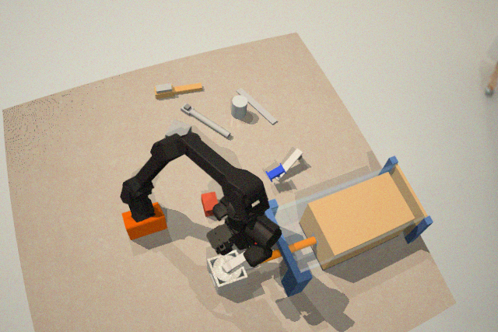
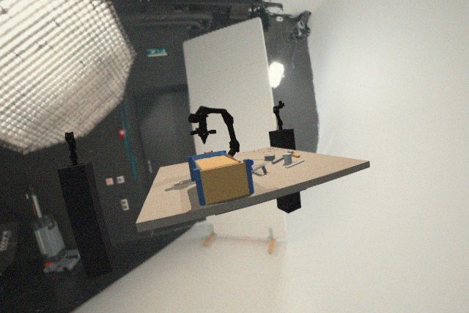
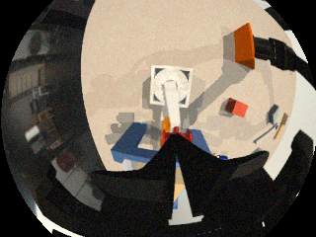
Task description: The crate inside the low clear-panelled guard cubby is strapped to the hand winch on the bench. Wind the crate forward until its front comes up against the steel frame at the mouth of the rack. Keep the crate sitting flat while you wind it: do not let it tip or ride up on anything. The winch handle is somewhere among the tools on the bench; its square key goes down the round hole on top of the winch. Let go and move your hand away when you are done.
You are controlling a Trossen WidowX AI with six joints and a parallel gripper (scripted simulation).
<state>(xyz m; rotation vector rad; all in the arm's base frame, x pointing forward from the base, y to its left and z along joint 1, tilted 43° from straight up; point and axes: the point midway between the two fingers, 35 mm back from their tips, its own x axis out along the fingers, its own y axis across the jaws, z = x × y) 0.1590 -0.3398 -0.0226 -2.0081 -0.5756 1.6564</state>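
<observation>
My gripper tip is now 60 mm short of the red knob and 90 mm above it. The rest, counted from my gripper tip: hand winch: 60 mm behind, 10 mm to the right, 190 mm below; then blue steel frame: 110 mm ahead, 30 mm to the right, 110 mm below; then red-knobbed winch handle: 20 mm ahead, 120 mm below.
</observation>
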